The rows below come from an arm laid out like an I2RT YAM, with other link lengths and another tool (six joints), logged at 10 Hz.
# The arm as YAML. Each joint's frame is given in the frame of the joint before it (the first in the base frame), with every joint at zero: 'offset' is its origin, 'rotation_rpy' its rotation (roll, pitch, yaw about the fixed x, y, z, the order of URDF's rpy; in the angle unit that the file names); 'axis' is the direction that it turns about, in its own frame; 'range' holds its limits. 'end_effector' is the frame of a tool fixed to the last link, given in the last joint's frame.
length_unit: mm
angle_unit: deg
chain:
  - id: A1
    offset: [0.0, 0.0, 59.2]
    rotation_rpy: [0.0, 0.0, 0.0]
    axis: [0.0, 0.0, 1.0]
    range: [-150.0, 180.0]
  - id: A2
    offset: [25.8, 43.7, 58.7]
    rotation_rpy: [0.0, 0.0, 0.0]
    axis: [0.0, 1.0, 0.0]
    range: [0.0, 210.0]
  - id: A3
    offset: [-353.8, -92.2, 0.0]
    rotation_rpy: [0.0, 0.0, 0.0]
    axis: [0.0, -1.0, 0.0]
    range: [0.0, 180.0]
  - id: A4
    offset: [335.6, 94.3, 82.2]
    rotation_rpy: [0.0, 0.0, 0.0]
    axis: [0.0, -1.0, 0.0]
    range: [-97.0, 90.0]
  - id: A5
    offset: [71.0, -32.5, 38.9]
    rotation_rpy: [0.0, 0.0, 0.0]
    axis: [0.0, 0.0, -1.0]
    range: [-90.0, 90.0]
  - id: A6
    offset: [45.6, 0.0, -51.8]
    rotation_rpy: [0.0, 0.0, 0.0]
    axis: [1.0, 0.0, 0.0]
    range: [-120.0, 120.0]
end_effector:
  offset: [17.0, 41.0, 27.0]
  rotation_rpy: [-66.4, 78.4, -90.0]
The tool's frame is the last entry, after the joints.
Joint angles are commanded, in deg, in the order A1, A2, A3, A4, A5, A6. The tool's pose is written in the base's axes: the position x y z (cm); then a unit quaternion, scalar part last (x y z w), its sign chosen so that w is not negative. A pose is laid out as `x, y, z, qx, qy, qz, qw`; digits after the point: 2 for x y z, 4 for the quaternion.
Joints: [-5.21 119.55 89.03 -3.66 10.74 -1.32]
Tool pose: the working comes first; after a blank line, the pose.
Where each joint sits with the arm in this pose, in the base's axes (m; each line is computed from the numbers above, not from the rounded line before):
A1: 0.0000 0.0000 0.0592
A2: 0.0297 0.0412 0.1179
A3: 0.1951 -0.0665 0.4257
A4: 0.5331 -0.0026 0.3261
A5: 0.6104 -0.0423 0.3184
A6: 0.6176 -0.0515 0.2503
the tool: 0.6557 -0.0171 0.2581

65.57, -1.71, 25.81, 0.0763, 0.8304, -0.3319, 0.4409
